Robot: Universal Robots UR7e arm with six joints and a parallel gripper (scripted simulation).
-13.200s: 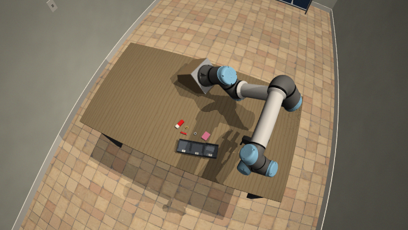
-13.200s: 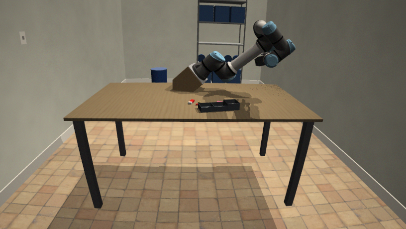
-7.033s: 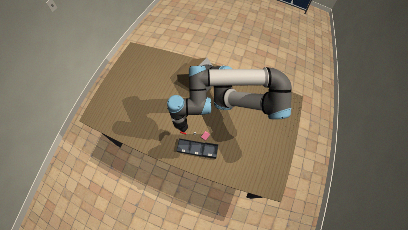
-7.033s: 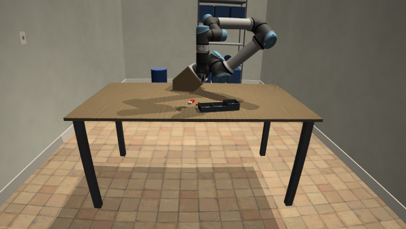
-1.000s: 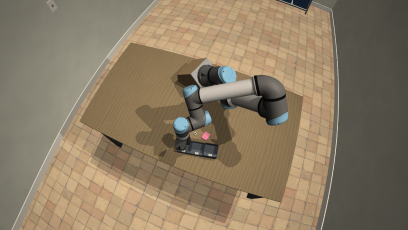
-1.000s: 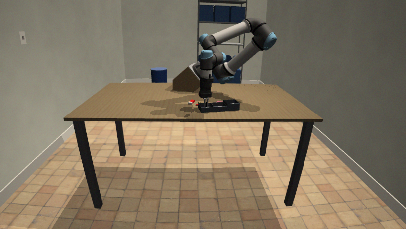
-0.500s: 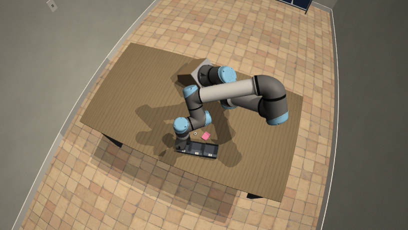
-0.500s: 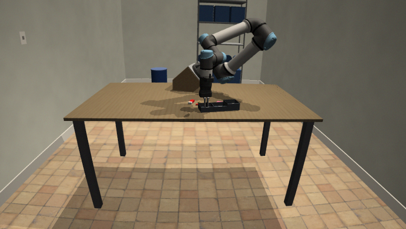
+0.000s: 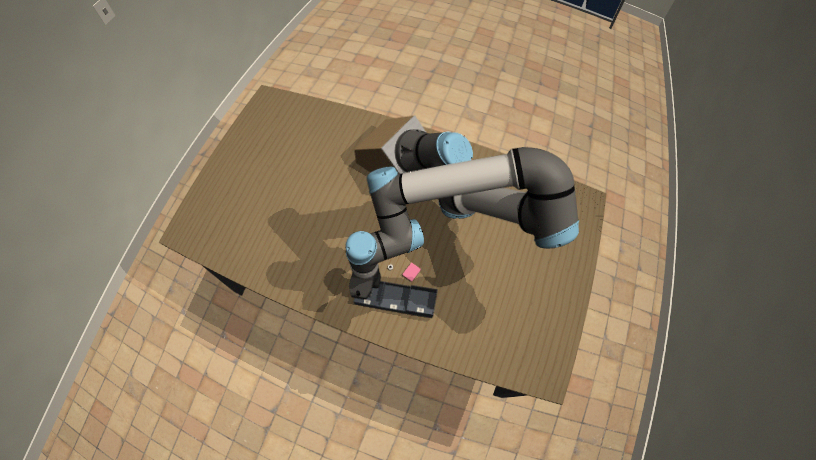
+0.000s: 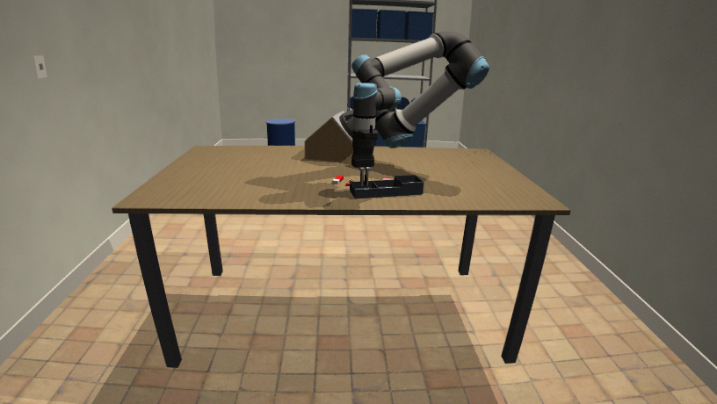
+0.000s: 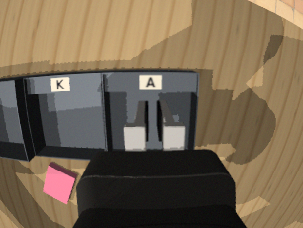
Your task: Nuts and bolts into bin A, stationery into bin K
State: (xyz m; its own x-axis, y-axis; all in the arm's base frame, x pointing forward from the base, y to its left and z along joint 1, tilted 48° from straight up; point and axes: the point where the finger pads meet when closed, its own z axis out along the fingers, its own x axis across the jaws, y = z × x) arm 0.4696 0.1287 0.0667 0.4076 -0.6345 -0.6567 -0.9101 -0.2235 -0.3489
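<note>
Right now the three joined bins is 80 mm to the left of my hand, 40 mm behind it and 30 mm below it. The rest, counted from my hand: brass nut: 130 mm behind, 70 mm to the right, 50 mm below; then red cylinder: 80 mm behind, 60 mm to the right, 50 mm below; then white nut: 120 mm behind, 50 mm below.
</note>
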